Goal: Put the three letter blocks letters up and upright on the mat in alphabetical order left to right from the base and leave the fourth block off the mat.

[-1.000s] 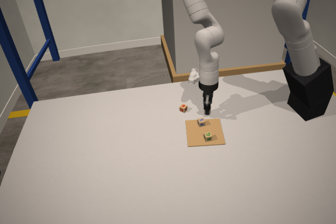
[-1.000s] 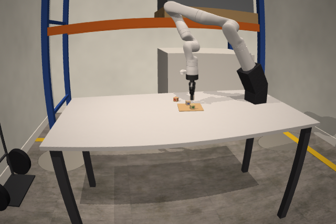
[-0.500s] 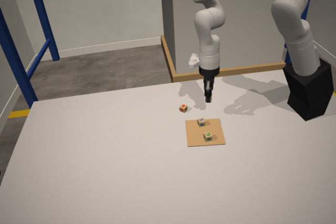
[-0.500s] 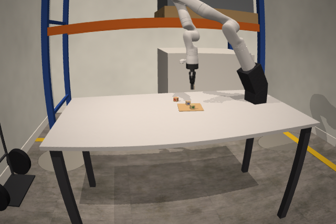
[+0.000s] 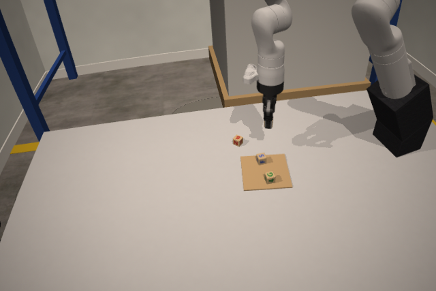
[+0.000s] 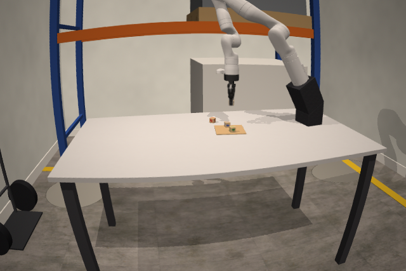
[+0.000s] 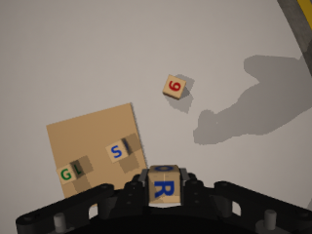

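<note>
The tan mat lies 120 mm below my hand, 100 mm to the left of it and 30 mm ahead of it. Round my hand: block: 100 mm below, 60 mm to the left, 30 mm ahead.
</note>
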